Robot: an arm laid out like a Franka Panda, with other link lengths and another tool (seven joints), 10 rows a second.
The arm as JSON. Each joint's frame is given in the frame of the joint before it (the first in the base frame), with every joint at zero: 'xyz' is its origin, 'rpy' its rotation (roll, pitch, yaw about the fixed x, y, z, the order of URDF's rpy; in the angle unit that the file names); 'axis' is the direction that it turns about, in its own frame. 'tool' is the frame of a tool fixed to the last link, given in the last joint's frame.
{
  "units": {
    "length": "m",
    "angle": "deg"
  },
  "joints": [
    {
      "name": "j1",
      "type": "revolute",
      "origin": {
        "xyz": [
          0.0,
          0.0,
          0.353
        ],
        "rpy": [
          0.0,
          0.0,
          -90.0
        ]
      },
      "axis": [
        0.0,
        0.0,
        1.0
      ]
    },
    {
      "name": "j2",
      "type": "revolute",
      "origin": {
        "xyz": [
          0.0,
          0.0,
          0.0
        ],
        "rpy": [
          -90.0,
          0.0,
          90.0
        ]
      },
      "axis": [
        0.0,
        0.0,
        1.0
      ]
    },
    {
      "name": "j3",
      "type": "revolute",
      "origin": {
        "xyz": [
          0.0,
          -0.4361,
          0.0
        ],
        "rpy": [
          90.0,
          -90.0,
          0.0
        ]
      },
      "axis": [
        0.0,
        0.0,
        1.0
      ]
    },
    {
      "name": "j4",
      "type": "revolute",
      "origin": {
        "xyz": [
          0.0,
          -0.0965,
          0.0
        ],
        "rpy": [
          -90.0,
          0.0,
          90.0
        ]
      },
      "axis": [
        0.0,
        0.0,
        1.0
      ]
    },
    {
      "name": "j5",
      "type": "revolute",
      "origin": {
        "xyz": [
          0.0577,
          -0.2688,
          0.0
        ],
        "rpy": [
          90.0,
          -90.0,
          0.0
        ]
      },
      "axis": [
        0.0,
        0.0,
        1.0
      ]
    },
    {
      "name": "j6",
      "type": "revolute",
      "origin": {
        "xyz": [
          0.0,
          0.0,
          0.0
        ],
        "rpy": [
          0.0,
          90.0,
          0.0
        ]
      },
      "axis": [
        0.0,
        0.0,
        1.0
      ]
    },
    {
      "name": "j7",
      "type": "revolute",
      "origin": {
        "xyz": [
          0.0,
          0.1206,
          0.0
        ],
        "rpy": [
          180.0,
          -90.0,
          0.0
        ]
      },
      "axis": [
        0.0,
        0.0,
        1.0
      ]
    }
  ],
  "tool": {
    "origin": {
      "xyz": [
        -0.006,
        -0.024,
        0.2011
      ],
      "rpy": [
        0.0,
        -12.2,
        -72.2
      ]
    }
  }
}
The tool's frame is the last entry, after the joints.
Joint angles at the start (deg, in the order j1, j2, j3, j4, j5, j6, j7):
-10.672 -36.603 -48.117 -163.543 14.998 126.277 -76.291
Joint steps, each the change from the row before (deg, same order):
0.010 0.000 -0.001 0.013 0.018 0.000 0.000
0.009 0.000 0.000 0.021 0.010 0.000 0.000
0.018 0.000 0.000 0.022 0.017 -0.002 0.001
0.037 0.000 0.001 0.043 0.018 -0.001 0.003
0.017 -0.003 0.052 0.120 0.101 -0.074 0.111
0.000 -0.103 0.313 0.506 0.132 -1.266 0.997
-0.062 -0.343 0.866 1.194 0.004 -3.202 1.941
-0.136 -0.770 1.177 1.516 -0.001 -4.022 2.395
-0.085 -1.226 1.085 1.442 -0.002 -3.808 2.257
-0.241 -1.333 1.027 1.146 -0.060 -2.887 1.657
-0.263 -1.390 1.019 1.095 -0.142 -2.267 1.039
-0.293 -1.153 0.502 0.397 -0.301 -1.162 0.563
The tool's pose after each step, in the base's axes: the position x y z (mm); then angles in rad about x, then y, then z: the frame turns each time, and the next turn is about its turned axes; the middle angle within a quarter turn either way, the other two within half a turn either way. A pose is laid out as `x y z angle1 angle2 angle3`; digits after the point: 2 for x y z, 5 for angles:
136.77 -153.62 429.59 -2.57803 0.18325 -0.08453
136.85 -153.73 429.70 -2.57816 0.18353 -0.08457
136.96 -153.83 429.83 -2.57818 0.18380 -0.08469
137.17 -154.01 430.06 -2.57842 0.18416 -0.08503
137.63 -154.36 430.77 -2.57781 0.18537 -0.08365
138.19 -152.24 433.08 -2.56422 0.17818 -0.07731
138.48 -145.98 438.58 -2.53621 0.15558 -0.07296
137.70 -137.80 446.78 -2.50482 0.12985 -0.07019
135.37 -129.72 456.00 -2.47802 0.11009 -0.07186
132.24 -123.44 464.47 -2.46400 0.09902 -0.07725
129.02 -118.90 473.04 -2.46166 0.09436 -0.09027
125.19 -115.99 477.17 -2.46314 0.09479 -0.09886

